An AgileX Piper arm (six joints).
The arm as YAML. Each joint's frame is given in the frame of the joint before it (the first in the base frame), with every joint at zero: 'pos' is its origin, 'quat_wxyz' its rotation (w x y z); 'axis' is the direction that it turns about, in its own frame. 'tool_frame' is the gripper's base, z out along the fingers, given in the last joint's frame.
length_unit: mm
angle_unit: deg
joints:
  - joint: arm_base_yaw
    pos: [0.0, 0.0, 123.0]
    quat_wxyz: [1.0, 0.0, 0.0, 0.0]
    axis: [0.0, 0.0, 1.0]
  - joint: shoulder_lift
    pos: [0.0, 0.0, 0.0]
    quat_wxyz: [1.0, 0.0, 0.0, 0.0]
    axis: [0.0, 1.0, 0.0]
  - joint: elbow
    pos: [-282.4, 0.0, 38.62]
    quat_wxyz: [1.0, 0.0, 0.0, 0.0]
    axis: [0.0, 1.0, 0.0]
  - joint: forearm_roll
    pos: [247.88, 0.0, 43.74]
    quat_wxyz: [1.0, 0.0, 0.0, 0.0]
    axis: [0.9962, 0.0, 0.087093]
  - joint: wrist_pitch
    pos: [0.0, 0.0, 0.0]
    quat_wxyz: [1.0, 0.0, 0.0, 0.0]
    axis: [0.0, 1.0, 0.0]
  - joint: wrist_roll
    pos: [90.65, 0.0, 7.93]
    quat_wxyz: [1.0, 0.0, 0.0, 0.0]
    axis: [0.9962, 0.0, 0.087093]
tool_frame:
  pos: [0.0, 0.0, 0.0]
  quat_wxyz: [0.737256, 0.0, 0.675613, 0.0]
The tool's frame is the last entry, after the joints.
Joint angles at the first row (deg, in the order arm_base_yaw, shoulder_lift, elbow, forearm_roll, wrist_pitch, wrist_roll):
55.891, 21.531, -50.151, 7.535, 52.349, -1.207
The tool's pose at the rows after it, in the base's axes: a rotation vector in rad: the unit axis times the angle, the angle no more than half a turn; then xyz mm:
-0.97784 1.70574 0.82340 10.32 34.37 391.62
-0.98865 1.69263 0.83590 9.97 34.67 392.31
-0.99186 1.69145 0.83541 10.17 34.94 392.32
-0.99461 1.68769 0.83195 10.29 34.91 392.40
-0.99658 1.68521 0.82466 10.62 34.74 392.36
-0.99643 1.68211 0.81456 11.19 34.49 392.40
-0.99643 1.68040 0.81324 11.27 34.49 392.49
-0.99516 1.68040 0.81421 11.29 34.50 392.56
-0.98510 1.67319 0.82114 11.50 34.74 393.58
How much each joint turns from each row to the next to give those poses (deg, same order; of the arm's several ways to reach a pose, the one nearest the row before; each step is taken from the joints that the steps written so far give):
2.952, -0.001, 0.141, -0.308, -0.906, 0.005
0.961, 0.000, -0.001, -0.060, -0.460, -0.002
0.191, 0.071, -0.001, -0.122, -0.044, -0.007
0.059, 0.000, 0.001, -0.120, -0.066, -0.189
0.034, 0.000, 0.000, -0.321, 0.001, -0.118
0.003, -0.001, 0.000, -0.501, -0.064, -0.056
-0.008, 0.001, 0.001, -0.047, -0.067, -0.061
0.008, 0.000, -0.001, -0.010, -0.044, 0.070
-0.010, 0.000, 0.000, 0.013, -0.670, 0.237

